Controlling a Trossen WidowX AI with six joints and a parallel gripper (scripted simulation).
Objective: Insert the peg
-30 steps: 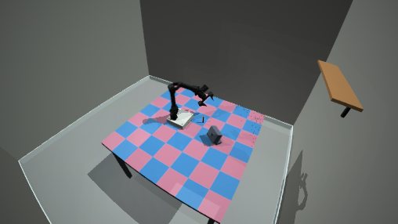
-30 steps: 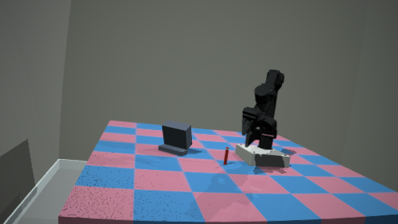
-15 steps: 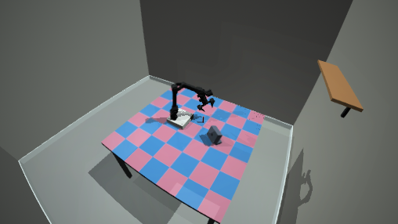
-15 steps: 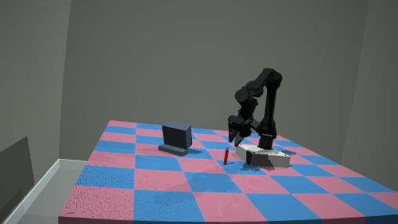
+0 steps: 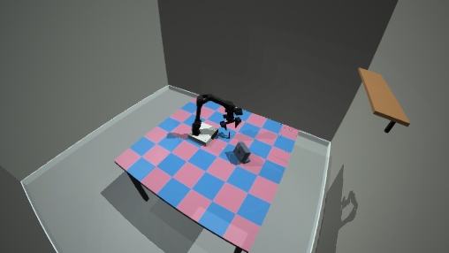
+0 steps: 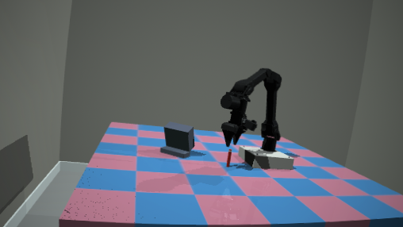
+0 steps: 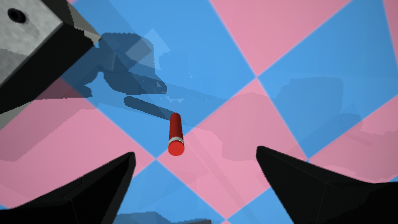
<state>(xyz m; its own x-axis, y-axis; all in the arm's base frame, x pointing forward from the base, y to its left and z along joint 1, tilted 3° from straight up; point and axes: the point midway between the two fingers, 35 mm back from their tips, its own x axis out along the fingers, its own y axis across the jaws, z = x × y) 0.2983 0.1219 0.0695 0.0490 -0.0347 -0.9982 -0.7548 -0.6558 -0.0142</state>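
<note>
The red peg lies 4 cm below my gripper tip, 2 cm to the right of it and 1 cm behind it. Round my gripper tip: sloped panel 22 cm to the right, 16 cm ahead, 2 cm below.
</note>
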